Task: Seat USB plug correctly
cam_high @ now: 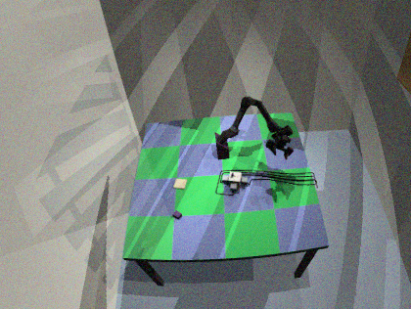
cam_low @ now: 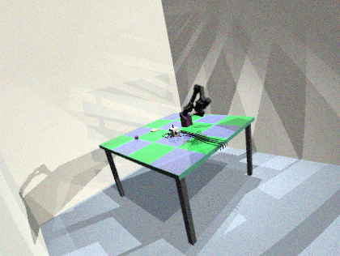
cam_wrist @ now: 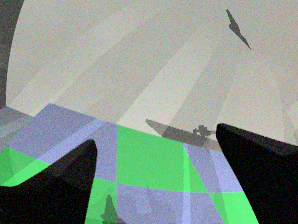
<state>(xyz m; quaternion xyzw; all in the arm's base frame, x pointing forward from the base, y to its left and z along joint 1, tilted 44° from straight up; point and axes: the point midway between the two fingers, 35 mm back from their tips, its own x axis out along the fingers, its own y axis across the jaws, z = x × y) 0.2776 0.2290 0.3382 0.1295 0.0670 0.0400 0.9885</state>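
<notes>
The dark USB plug lies 31 cm to the right of my gripper tip, 18 cm below it and 2 cm behind it. The rest, counted from my gripper tip: tan flat block: 67 cm to the right, 27 cm below, 1 cm behind; small purple block: 65 cm to the right, 26 cm below, 25 cm ahead.
</notes>
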